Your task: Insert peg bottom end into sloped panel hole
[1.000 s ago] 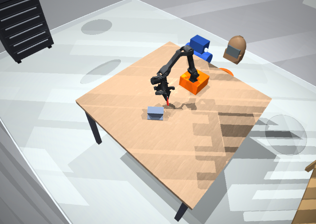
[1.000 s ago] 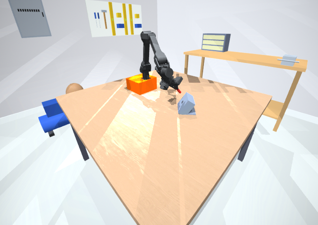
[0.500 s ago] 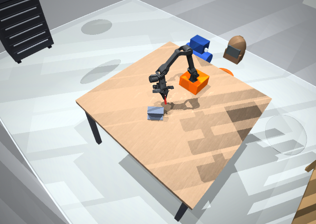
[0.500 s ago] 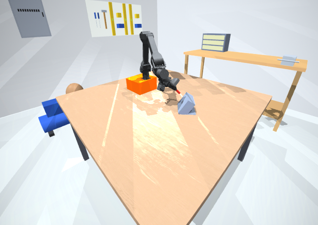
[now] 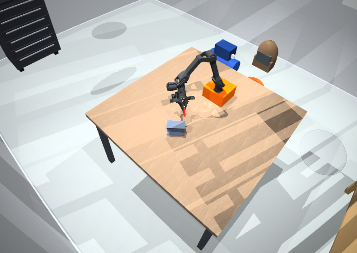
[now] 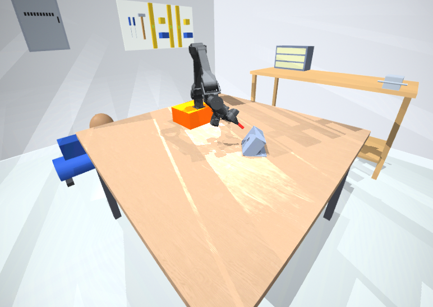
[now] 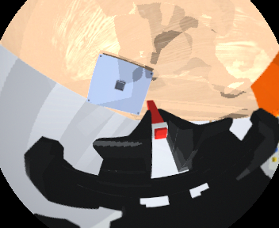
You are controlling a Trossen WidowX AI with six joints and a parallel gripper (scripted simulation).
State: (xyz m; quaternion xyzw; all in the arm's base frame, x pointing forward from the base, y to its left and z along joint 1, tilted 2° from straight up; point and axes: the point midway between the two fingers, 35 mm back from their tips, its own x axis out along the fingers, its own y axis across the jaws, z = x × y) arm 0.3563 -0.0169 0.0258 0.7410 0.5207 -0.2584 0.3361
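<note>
Right now the grey-blue sloped panel is 9 cm ahead of my gripper tip, 2 cm to the left of it and 7 cm below it. The rest, counted from my gripper tip: red peg 1 cm behind, 1 cm to the right, 1 cm above.
</note>
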